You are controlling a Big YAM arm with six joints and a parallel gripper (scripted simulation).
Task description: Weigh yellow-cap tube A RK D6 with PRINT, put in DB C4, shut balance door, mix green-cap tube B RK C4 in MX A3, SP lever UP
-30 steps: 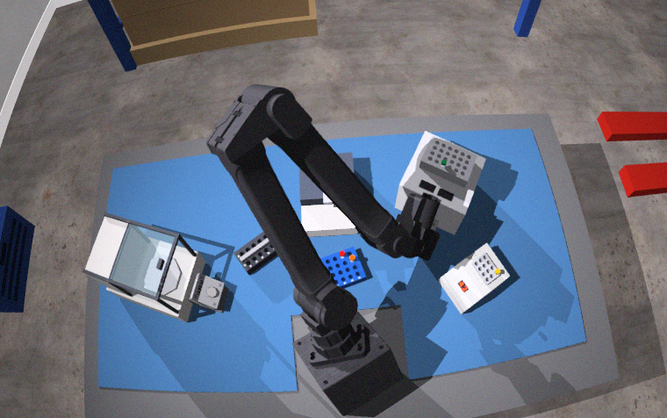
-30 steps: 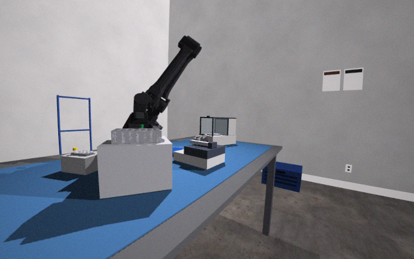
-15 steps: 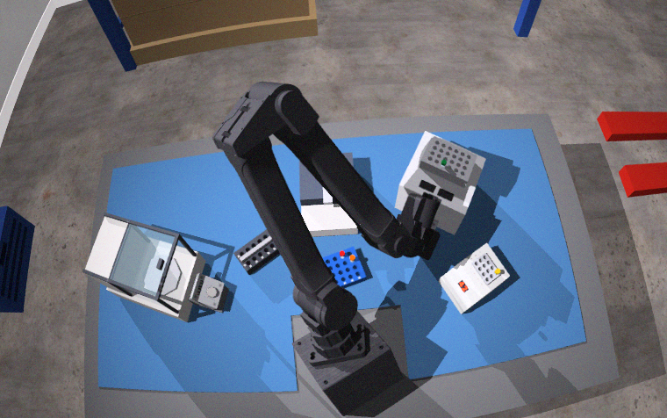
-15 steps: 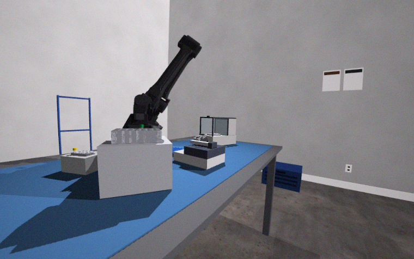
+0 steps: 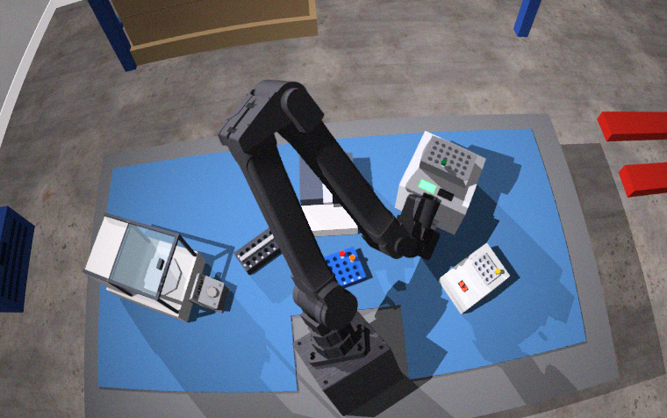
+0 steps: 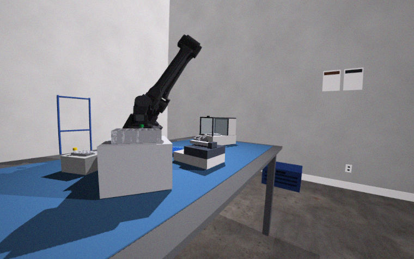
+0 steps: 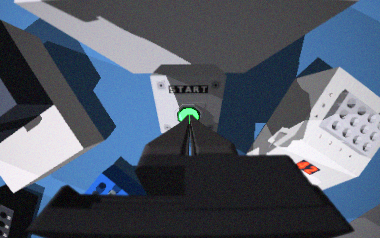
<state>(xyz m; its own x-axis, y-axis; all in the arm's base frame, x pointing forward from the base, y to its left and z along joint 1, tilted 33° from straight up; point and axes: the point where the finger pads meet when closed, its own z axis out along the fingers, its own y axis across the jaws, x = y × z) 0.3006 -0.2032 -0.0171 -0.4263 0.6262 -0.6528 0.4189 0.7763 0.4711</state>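
Now: the green start key 1 cm ahead of my hand and 1 cm below it. Also, from my hand: dry block DB (11 cm behind, 15 cm to the right, 4 cm below); blue rack (7 cm behind, 21 cm to the left, 6 cm below); spectrophotometer lever (14 cm ahead, 22 cm to the left, 2 cm above).
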